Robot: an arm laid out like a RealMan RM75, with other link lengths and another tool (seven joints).
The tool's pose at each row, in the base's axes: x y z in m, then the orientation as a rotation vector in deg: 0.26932 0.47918 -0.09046 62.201 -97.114 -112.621; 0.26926 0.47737 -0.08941 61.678 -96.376 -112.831; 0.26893 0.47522 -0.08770 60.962 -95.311 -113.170; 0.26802 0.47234 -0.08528 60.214 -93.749 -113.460; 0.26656 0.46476 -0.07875 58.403 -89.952 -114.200; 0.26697 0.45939 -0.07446 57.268 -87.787 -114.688; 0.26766 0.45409 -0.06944 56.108 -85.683 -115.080
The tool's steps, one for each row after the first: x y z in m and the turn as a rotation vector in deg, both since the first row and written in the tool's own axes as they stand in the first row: 0.00092 0.00144 -0.00121 -0.675 0.041 0.305; 0.00203 0.00364 -0.00246 -1.649 0.081 0.695; 0.00378 0.00683 -0.00380 -2.969 0.350 1.174; 0.00771 0.01514 -0.00800 -6.199 0.942 2.274; 0.00967 0.02039 -0.01201 -8.088 1.177 2.903; 0.01115 0.02624 -0.01617 -9.933 1.422 3.578
